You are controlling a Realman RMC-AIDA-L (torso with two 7-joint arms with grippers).
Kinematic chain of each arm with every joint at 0, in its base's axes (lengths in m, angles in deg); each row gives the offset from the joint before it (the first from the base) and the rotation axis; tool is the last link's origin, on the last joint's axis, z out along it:
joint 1: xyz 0 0 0.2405 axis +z
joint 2: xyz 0 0 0 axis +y
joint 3: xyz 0 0 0.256 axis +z
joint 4: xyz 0 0 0 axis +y
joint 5: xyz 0 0 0.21 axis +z
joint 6: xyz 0 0 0 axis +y
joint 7: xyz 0 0 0.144 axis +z
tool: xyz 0 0 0
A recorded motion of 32 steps. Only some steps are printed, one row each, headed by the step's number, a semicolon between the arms.
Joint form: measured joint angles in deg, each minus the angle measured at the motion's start. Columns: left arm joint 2, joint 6, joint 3, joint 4, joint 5, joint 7, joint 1; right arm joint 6, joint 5, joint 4, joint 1, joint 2, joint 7, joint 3.
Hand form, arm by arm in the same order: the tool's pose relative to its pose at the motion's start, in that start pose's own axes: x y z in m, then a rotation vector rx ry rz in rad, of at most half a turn. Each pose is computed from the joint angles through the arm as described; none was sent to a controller.
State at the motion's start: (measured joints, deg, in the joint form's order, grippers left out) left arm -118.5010 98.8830 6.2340 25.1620 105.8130 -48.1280 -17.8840; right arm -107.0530 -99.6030 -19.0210 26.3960 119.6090 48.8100 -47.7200
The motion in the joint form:
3: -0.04 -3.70 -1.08 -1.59 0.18 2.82 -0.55; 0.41 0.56 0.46 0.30 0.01 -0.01 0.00
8: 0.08 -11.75 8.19 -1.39 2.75 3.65 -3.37; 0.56 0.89 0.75 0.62 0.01 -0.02 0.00
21: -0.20 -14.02 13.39 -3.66 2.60 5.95 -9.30; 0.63 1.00 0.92 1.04 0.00 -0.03 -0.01
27: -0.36 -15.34 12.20 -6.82 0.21 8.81 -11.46; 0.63 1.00 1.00 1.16 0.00 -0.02 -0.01
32: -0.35 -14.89 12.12 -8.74 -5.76 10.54 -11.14; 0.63 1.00 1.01 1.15 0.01 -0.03 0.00
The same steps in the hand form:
3: -0.0076 -0.0047 0.0038 0.0515 -0.0259 0.0250; -0.0003 -0.0017 0.0015 0.0080 -0.0052 0.0013
8: -0.0256 -0.0005 0.0335 -0.0626 -0.1939 0.0755; -0.0011 -0.0031 0.0029 0.0096 -0.0094 0.0007
21: -0.0221 0.0136 0.0817 -0.2003 -0.1899 0.1351; -0.0021 -0.0045 0.0046 0.0062 -0.0109 -0.0019
27: -0.0196 0.0166 0.0983 -0.1778 -0.1397 0.1409; -0.0023 -0.0048 0.0051 0.0047 -0.0114 -0.0017
32: -0.0137 0.0130 0.0988 -0.1080 -0.0646 0.1229; -0.0023 -0.0047 0.0051 0.0049 -0.0117 -0.0015

